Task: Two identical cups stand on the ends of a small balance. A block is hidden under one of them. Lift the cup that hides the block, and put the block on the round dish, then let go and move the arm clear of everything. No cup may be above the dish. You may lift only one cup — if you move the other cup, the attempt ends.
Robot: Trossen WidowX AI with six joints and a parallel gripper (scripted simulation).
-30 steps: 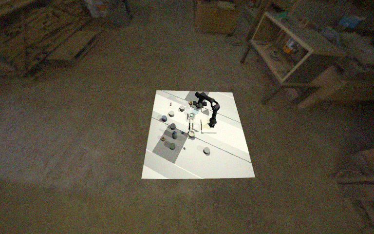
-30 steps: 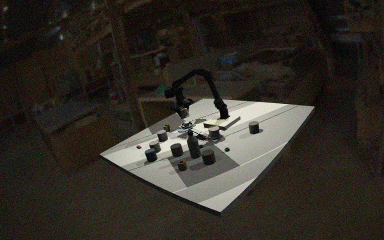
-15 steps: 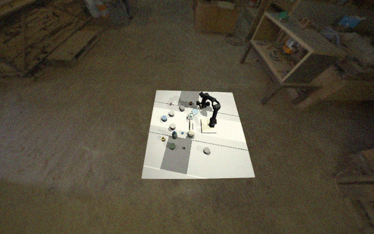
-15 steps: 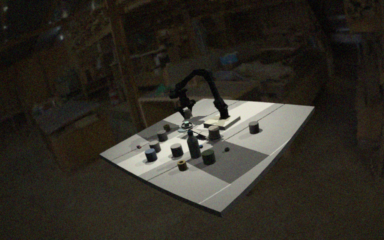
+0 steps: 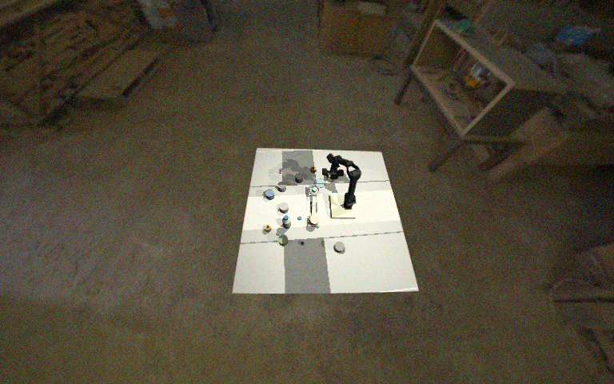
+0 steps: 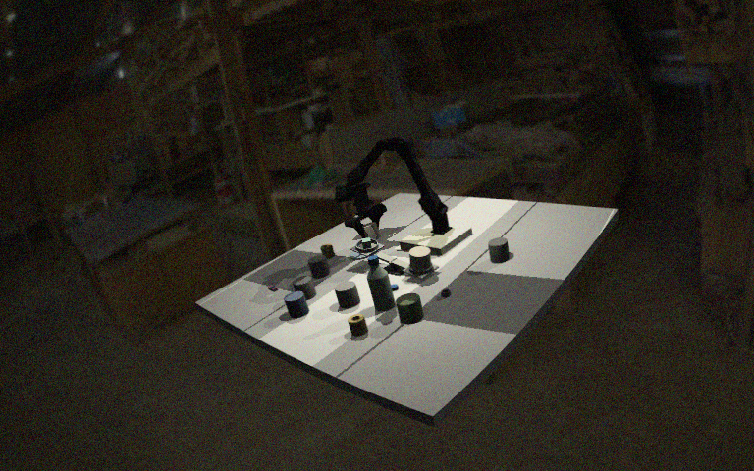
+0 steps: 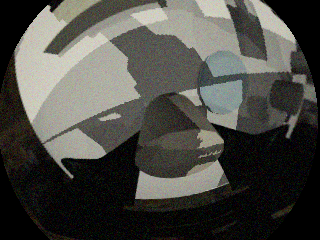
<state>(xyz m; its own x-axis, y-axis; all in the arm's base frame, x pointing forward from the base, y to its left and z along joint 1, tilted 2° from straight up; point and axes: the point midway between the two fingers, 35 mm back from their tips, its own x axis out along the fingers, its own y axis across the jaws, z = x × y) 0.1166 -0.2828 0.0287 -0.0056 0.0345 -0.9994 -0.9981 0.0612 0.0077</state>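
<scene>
The teal block is 17 cm ahead of my gripper tip, 16 cm to the left of it and 5 cm above it. The rest, counted from my gripper tip: tall bottle 44 cm to the left, 39 cm ahead, 8 cm above; pale blue round dish 10 cm ahead, 4 cm to the left, 3 cm below; cup 2 cm to the right, 1 cm above.
</scene>
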